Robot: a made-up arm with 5 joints.
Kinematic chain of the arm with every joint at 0, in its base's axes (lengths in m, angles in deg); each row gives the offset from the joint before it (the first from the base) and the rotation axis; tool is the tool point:
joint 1: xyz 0 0 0.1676 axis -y
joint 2: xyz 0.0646 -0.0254 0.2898 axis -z
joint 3: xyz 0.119 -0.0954 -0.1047 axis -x
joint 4: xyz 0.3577 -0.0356 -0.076 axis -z
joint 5: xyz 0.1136 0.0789 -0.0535 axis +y
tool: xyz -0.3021 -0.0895 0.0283
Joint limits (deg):
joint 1: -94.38..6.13
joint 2: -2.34..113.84
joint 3: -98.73..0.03
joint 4: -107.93..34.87
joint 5: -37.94..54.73
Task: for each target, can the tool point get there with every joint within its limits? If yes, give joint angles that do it. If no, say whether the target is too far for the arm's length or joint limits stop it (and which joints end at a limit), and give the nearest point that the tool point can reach.
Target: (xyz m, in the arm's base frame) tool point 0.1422 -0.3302 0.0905
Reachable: yes | joints -83.08 101.61 -83.77 4.16 -16.84
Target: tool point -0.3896 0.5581 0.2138
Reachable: no: joint limits stop it (at a limit: joint 1, joint 2, joint 5) | nearest point -0.0443 0.1278 -0.2351 | short by 0.711 m
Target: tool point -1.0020 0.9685 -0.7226
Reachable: no: too far | nearest point -0.1053 0.1321 -0.4152 | short by 1.264 m
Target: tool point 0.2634 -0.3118 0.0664
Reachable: yes | joints -40.79 28.40 -34.67 -18.37 11.99
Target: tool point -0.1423 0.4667 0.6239
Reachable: no: joint limits stop it (at a limit: joint 1, joint 2, joint 3, joint 5) | nearest point 0.3713 0.1805 0.4519 | short by 0.613 m
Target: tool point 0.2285 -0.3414 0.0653
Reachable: yes | joints -24.84 78.03 -81.02 -37.16 -26.18
